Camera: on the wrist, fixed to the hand. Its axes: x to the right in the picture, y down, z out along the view.
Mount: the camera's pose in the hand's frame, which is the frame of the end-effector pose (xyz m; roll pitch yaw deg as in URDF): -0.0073 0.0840 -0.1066 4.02 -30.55 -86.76
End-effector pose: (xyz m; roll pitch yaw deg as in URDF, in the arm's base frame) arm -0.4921 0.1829 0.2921 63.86 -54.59 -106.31
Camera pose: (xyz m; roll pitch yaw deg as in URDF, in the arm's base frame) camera -0.3570 0.1719 0.3026 65.38 16.13 -166.69
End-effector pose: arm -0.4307 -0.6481 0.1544 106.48 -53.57 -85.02
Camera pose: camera -0.3607 -0.5482 0.2143 85.79 32.42 -101.79
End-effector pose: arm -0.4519 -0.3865 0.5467 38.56 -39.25 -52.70
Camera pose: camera -0.3383 -0.3175 0.5181 45.39 4.38 -135.48
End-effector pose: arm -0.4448 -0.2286 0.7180 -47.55 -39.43 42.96
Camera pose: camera -0.3717 -0.1905 0.6099 80.79 -51.81 -117.65
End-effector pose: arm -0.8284 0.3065 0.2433 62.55 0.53 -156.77
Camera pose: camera -0.7693 0.1868 0.2688 6.78 31.95 116.19
